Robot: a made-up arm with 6 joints. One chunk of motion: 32 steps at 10 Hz.
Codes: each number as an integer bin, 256 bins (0 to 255) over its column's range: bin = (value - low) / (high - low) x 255, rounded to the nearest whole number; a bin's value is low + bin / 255 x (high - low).
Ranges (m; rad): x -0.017..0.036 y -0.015..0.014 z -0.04..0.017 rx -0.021..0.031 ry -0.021..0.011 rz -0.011..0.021
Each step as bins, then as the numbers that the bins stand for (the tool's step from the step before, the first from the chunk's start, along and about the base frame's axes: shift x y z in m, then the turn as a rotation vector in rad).
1 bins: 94 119 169 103 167 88
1 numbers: 0.00254 -0.00147 -0.00222 0.00000 -0.00004 0.00004
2 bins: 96 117 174 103 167 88
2 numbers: 0.00295 -0.00169 -0.00111 0.00000 -0.00004 0.00004
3 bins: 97 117 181 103 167 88
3 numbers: 0.00316 -0.00169 0.00046 0.00000 -0.00004 0.00004
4 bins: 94 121 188 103 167 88
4 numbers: 0.00254 -0.00124 0.00202 0.00000 -0.00004 0.00004
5 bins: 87 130 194 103 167 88
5 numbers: 0.00108 -0.00022 0.00336 0.00000 -0.00004 0.00004
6 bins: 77 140 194 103 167 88
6 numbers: -0.00100 0.00092 0.00336 0.00000 -0.00004 0.00004
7 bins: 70 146 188 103 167 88
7 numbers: -0.00245 0.00160 0.00202 0.00000 -0.00004 0.00004
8 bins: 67 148 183 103 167 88
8 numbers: -0.00307 0.00183 0.00091 0.00000 -0.00004 0.00004
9 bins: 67 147 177 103 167 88
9 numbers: -0.00307 0.00172 -0.00044 0.00000 -0.00004 0.00004
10 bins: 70 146 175 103 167 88
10 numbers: -0.00245 0.00160 -0.00088 0.00000 -0.00004 0.00004
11 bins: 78 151 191 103 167 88
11 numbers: -0.00079 0.00217 0.00269 0.00000 -0.00004 0.00004
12 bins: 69 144 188 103 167 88
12 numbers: -0.00266 0.00138 0.00202 0.00000 -0.00004 0.00004
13 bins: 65 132 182 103 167 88
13 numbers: -0.00349 0.00001 0.00068 0.00000 -0.00004 0.00004
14 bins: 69 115 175 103 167 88
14 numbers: -0.00266 -0.00192 -0.00088 0.00000 -0.00004 0.00004
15 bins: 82 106 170 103 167 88
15 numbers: 0.00004 -0.00295 -0.00200 0.00000 -0.00004 0.00004
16 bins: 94 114 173 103 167 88
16 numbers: 0.00254 -0.00204 -0.00133 0.00000 -0.00004 0.00004
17 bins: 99 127 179 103 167 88
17 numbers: 0.00358 -0.00056 0.00001 0.00000 -0.00004 0.00004
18 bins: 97 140 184 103 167 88
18 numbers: 0.00316 0.00092 0.00113 0.00000 -0.00004 0.00004
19 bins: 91 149 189 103 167 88
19 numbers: 0.00191 0.00195 0.00225 0.00000 -0.00004 0.00004
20 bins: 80 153 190 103 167 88
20 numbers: -0.00037 0.00240 0.00247 0.00000 -0.00004 0.00004
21 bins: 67 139 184 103 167 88
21 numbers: -0.00307 0.00081 0.00113 0.00000 -0.00004 0.00004
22 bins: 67 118 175 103 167 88
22 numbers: -0.00307 -0.00158 -0.00088 0.00000 -0.00004 0.00004
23 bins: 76 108 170 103 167 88
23 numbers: -0.00120 -0.00272 -0.00200 0.00000 -0.00004 0.00004
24 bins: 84 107 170 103 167 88
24 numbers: 0.00046 -0.00283 -0.00200 0.00000 -0.00004 0.00004
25 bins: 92 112 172 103 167 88
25 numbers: 0.00212 -0.00226 -0.00155 0.00000 -0.00004 0.00004
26 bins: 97 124 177 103 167 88
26 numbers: 0.00316 -0.00090 -0.00044 0.00000 -0.00004 0.00004
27 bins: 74 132 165 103 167 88
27 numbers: -0.00162 0.00001 -0.00312 0.00000 -0.00004 0.00004
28 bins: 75 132 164 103 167 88
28 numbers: -0.00141 0.00001 -0.00334 0.00000 -0.00004 0.00004
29 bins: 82 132 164 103 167 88
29 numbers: 0.00004 0.00001 -0.00334 0.00000 -0.00004 0.00004
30 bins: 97 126 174 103 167 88
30 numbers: 0.00316 -0.00067 -0.00111 0.00000 -0.00004 0.00004
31 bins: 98 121 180 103 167 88
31 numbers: 0.00337 -0.00124 0.00024 0.00000 -0.00004 0.00004
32 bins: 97 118 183 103 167 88
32 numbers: 0.00316 -0.00158 0.00091 0.00000 -0.00004 0.00004
